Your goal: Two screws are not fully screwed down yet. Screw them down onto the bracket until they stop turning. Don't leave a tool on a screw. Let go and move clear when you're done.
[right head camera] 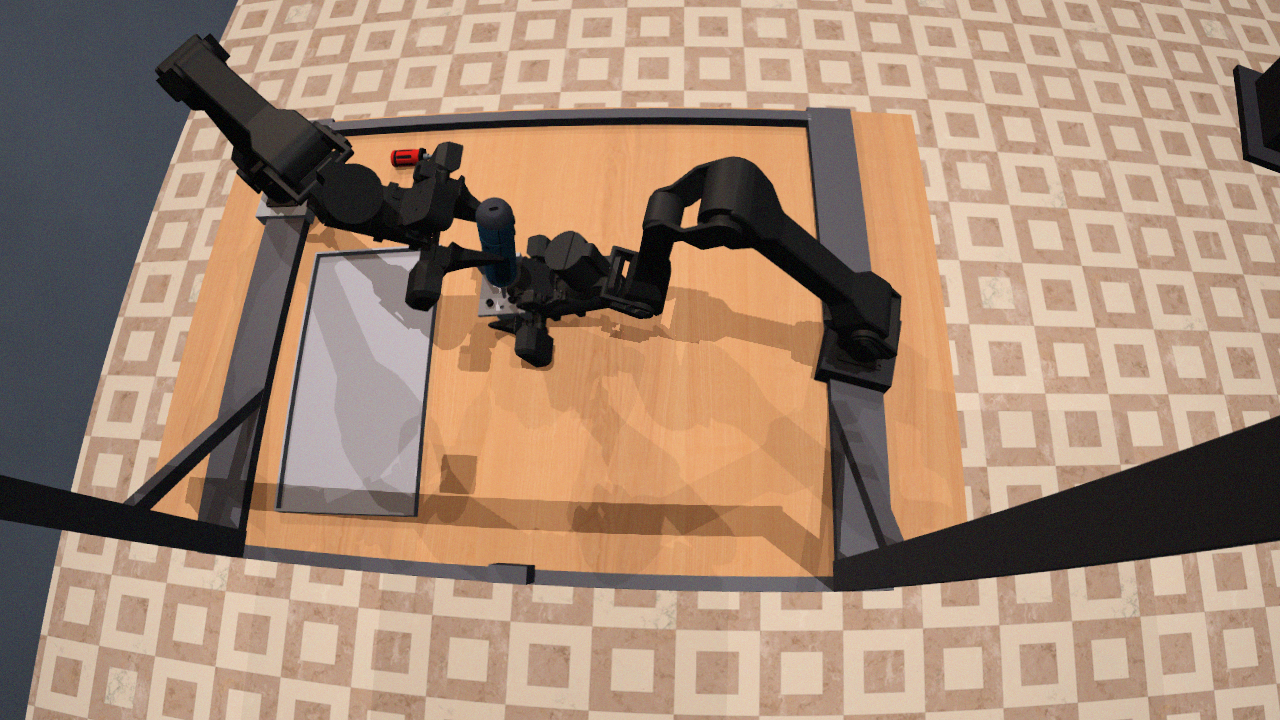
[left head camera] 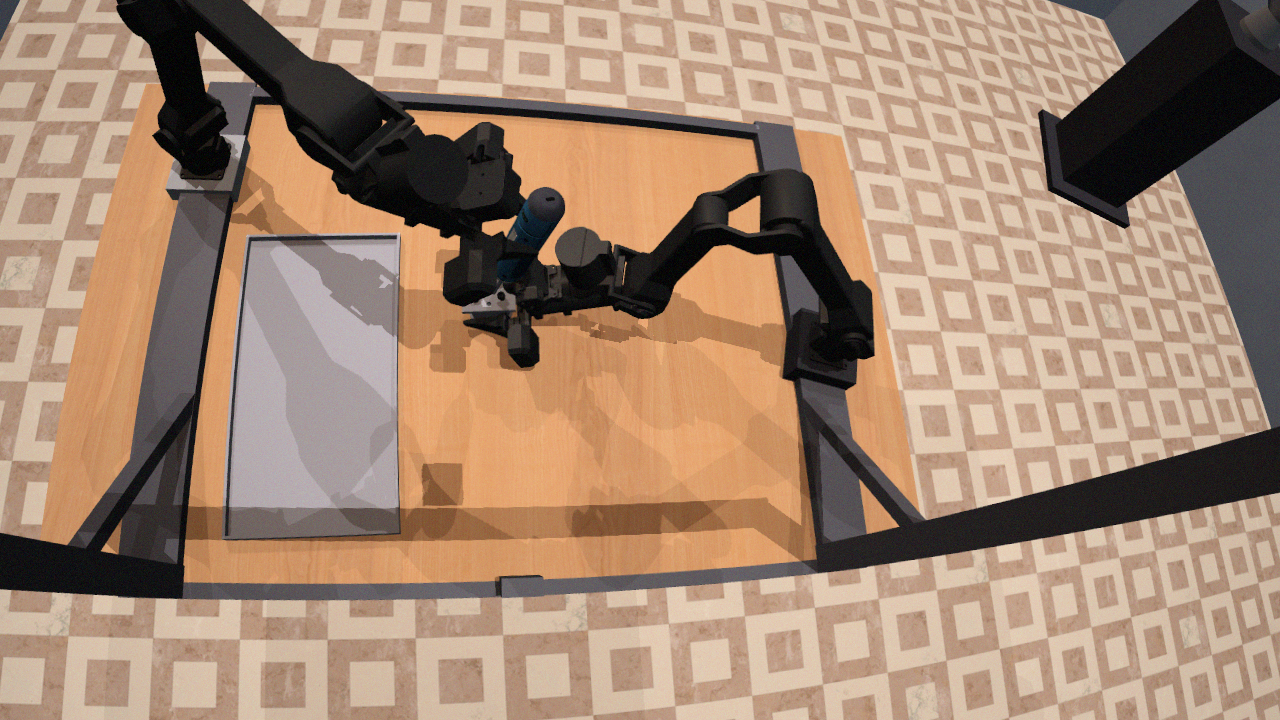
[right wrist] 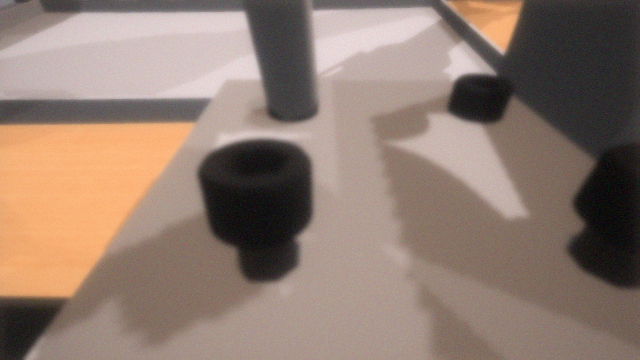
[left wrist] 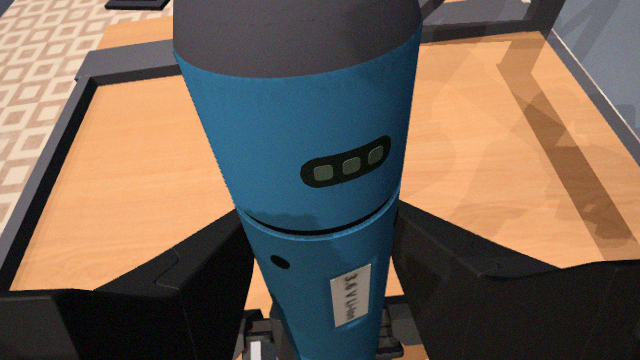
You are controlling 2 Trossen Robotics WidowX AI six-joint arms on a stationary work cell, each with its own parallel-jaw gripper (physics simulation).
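Where they show: left gripper, between the fingertips: (right head camera: 505,242) (left head camera: 537,235) (left wrist: 320,215); left arm's base, origin of its link: (left head camera: 205,161); right arm's base, origin of its link: (right head camera: 862,344) (left head camera: 829,345).
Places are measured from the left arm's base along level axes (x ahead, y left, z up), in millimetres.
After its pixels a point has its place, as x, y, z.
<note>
The blue electric screwdriver (left head camera: 537,219) @[469, -244, 276] (right head camera: 496,241) @[477, -245, 251] (left wrist: 310,150) @[456, -227, 268] stands nearly upright. My left gripper (right head camera: 487,237) @[476, -224, 211] (left wrist: 320,215) @[476, -224, 211] is shut around its body. In the right wrist view its grey shaft (right wrist: 287,60) ends over the bracket's far left corner, hiding any screw there. The grey bracket (left head camera: 484,308) @[425, -237, 39] (right head camera: 488,309) @[411, -233, 38] (right wrist: 350,300) lies between the fingers of my right gripper (left head camera: 513,309) (right head camera: 513,306) @[398, -207, -18], seemingly clamped; finger contact is partly hidden. The near left black screw (right wrist: 257,195) and right-edge screw (right wrist: 610,215) stand raised with necks showing. The far right screw (right wrist: 480,98) @[415, -190, 42] sits low.
A shallow grey tray (left head camera: 399,429) @[318, -386, -16] (right head camera: 420,429) @[318, -397, -14] lies at the left of the wooden table (left head camera: 626,429) @[624, -377, -29] (right head camera: 644,429) @[634, -377, -30]. A small red object (right head camera: 407,157) @[212, 63, -3] lies beyond the left arm. The dark table frame (left head camera: 626,111) @[643, 162, -10] (right head camera: 626,118) @[576, 146, -12] borders the work area.
</note>
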